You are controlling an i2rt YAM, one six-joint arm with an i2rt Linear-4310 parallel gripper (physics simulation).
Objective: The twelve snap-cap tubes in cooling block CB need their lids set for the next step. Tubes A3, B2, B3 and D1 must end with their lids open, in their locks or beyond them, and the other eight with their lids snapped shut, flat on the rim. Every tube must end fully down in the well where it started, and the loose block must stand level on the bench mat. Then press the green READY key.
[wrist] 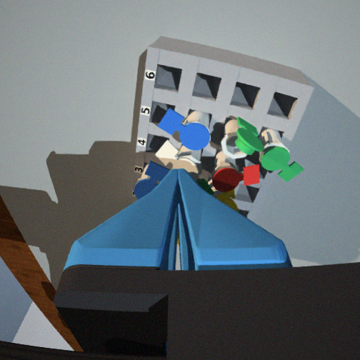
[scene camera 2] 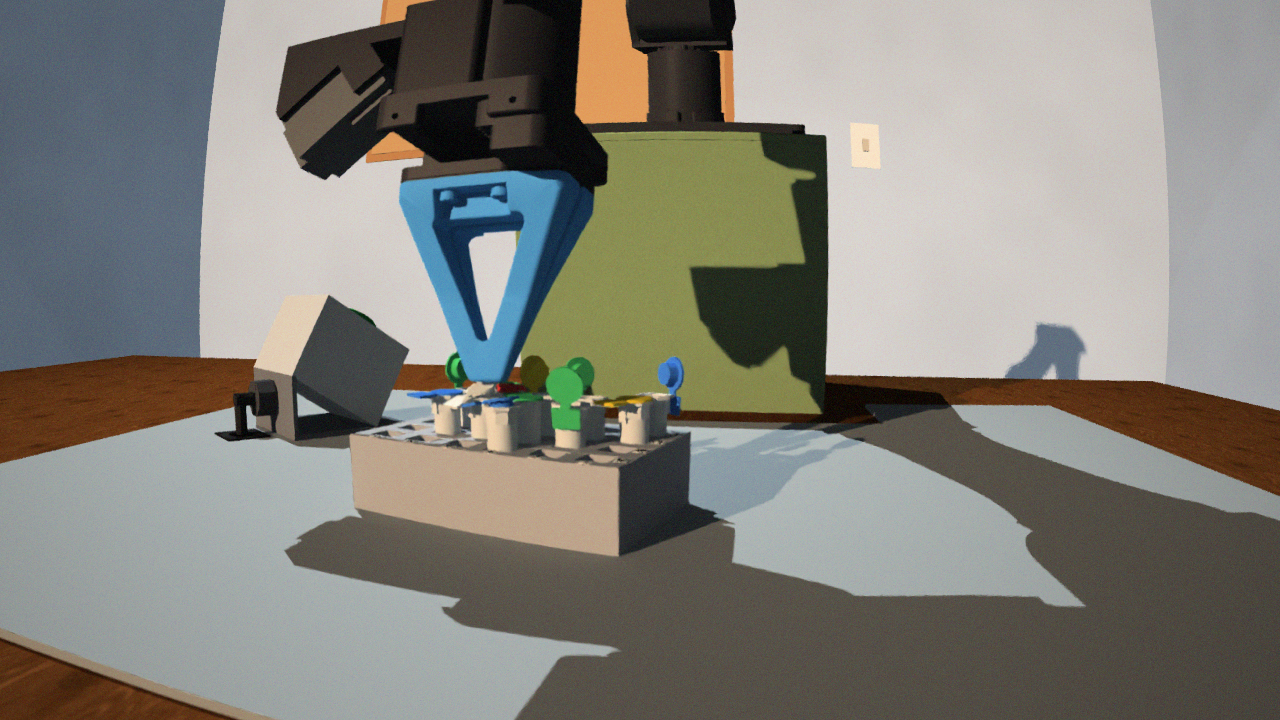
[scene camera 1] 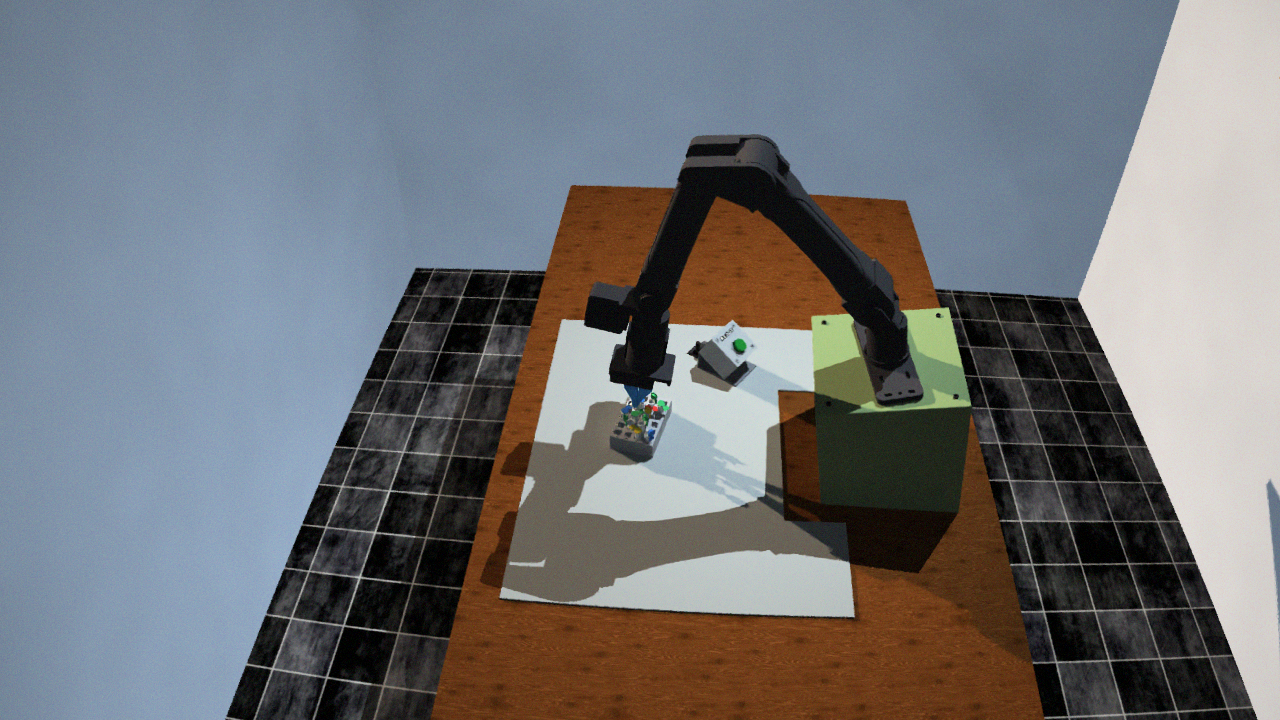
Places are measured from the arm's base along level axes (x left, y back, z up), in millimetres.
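Pixels of known places: gripper, fingertip midpoint: [scene camera 2: 487, 382] [scene camera 1: 635, 405]; arm's base, origin of the base link: [scene camera 2: 685, 133] [scene camera 1: 886, 357].
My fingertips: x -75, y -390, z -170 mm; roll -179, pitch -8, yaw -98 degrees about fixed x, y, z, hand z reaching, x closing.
Note:
Ahead of a thing's pixels: the offset from my fingertips to its top centre. "spot": to the spot under its first point. Level surfaces: height alone.
The cooling block @[dx +9, dy +10, dz -21 mm] [scene camera 1: 631, 446] [scene camera 2: 483, 497] [wrist: 225, 56] stands on the bench mat @[dz -51 mm] [scene camera 1: 716, 586] [scene camera 2: 161, 573]. My gripper [scene camera 1: 638, 404] [scene camera 2: 487, 380] [wrist: 177, 180] is shut and empty. Its tips are at a white lid @[dx -3, dy +3, dz +1 mm] [scene camera 2: 480, 390] [wrist: 172, 165], which leans low over its tube; whether it is snapped is unclear. A blue lid [wrist: 195, 136], a red lid [wrist: 226, 179] and a green lid [wrist: 275, 158] look flat. Another green lid [wrist: 248, 140] stands tilted open. In scene camera 2, a green lid @[dx +31, dy -18, dz +8 mm] [scene camera 2: 564, 385], a yellow lid @[dx +16, dy +20, dz +6 mm] [scene camera 2: 534, 368] and a blue lid @[dx +66, dy +25, dz +6 mm] [scene camera 2: 671, 371] stand up. The fingers hide nearer tubes.
The box with the green READY key @[spot: dx -130, dy +188, dz +19 mm] [scene camera 1: 739, 345] stands behind the block, toward the arm's side; its grey body @[spot: dx -125, dy +145, dz -7 mm] [scene camera 2: 344, 362] shows in scene camera 2. The arm stands on a green pedestal [scene camera 1: 890, 456] [scene camera 2: 644, 340] at the right of scene camera 1.

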